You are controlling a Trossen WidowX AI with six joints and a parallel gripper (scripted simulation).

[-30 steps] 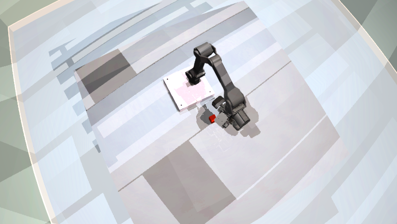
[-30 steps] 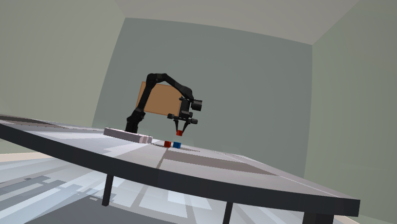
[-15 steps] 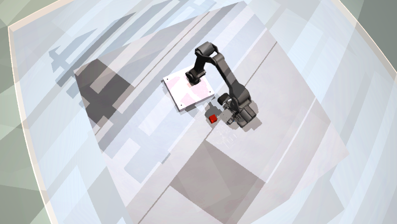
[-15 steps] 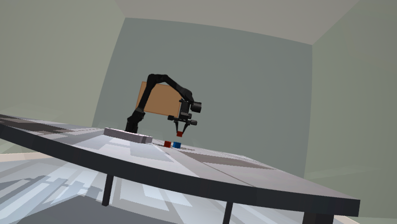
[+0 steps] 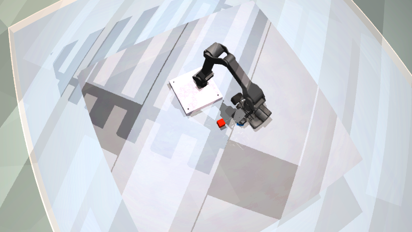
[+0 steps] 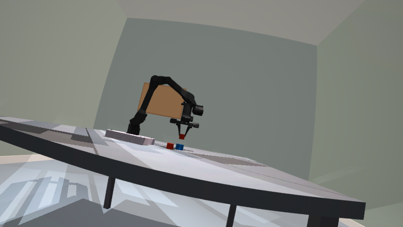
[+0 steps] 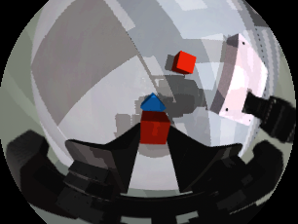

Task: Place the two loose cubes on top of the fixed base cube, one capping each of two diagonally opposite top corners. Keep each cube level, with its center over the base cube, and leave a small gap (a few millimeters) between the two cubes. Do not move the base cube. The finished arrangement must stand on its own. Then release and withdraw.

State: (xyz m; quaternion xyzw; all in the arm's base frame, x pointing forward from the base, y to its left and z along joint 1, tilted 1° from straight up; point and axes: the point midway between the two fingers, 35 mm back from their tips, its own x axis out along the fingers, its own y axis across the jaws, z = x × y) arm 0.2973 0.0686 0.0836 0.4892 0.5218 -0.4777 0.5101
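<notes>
Right now the blue cube is 1 cm to the right of my gripper tip and 7 cm below it. The rest, counted from my gripper tip: red cube (right at my gripper tip).
</notes>
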